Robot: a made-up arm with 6 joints.
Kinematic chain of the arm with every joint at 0, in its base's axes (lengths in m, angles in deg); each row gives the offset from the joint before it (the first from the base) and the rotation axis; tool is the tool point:
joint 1: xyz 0 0 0.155 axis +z
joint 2: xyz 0 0.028 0 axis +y
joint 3: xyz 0 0 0.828 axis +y
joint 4: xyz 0 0 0.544 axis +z
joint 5: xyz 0 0 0 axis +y
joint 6: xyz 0 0 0.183 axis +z
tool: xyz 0 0 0
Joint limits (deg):
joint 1: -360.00..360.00
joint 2: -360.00..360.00
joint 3: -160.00..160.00
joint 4: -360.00..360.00
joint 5: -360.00..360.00
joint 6: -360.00..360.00
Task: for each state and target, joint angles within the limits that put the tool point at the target. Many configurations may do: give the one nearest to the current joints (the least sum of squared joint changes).
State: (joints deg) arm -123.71 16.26 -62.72 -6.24 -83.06 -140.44
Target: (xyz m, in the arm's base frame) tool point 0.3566 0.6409 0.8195
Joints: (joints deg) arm -115.90 -10.68 -76.18 -4.08 -81.89 -140.44
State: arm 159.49 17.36 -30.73 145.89 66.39 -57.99
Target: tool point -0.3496 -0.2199 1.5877
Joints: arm 194.60 22.62 -7.93 135.01 48.34 -57.99
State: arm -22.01 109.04 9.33 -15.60 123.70 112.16
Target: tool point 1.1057 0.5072 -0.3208
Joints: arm 24.58 103.78 0.90 -9.19 114.04 112.16
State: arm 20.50 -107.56 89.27 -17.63 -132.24 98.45
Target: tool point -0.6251 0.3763 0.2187
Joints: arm -24.44 -115.13 132.83 -28.62 -140.31 98.45
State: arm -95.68 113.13 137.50 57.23 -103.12 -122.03
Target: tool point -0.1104 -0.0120 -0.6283
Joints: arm -98.03 139.36 126.84 48.33 -97.16 -122.03
